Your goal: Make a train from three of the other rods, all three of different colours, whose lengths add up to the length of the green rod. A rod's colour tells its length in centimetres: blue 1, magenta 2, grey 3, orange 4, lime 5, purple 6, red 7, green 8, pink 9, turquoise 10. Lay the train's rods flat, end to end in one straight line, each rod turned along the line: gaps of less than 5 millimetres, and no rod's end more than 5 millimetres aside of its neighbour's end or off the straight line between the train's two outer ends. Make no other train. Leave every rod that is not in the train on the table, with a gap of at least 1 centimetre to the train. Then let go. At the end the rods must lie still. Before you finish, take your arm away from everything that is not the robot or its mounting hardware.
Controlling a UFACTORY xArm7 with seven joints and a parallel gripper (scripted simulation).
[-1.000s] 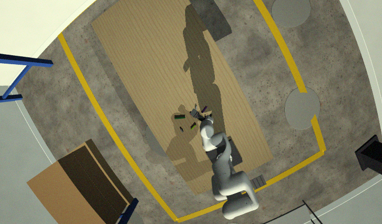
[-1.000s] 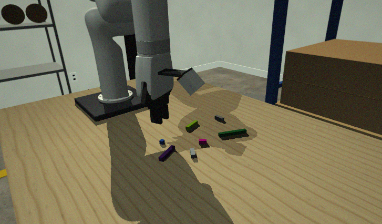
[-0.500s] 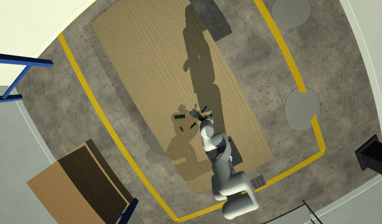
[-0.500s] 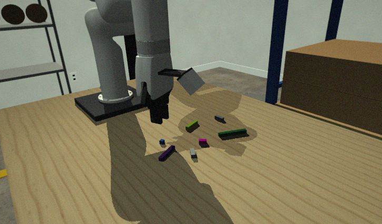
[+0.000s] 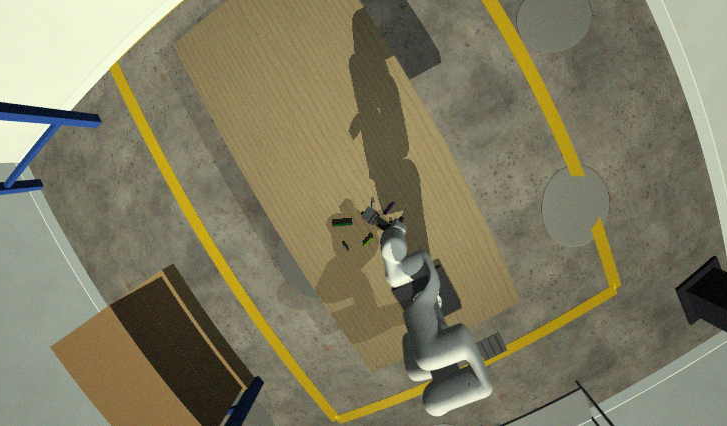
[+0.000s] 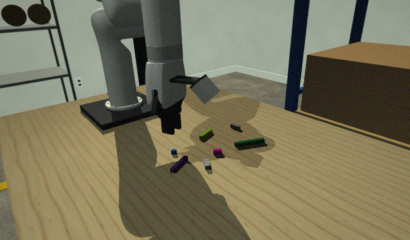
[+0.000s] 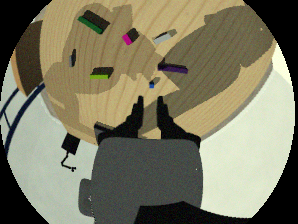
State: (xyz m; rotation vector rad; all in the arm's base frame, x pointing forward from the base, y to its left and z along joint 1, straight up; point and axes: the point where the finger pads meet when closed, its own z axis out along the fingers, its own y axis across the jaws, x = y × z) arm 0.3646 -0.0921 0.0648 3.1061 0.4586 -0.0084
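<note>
Right now my hand is 80 mm above the blue rod. From my hand the other things lie so: lime rod (120 mm to the left, 80 mm below); then magenta rod (80 mm ahead, 70 mm to the left, 80 mm below); then purple rod (50 mm ahead, 30 mm to the right, 80 mm below).
</note>
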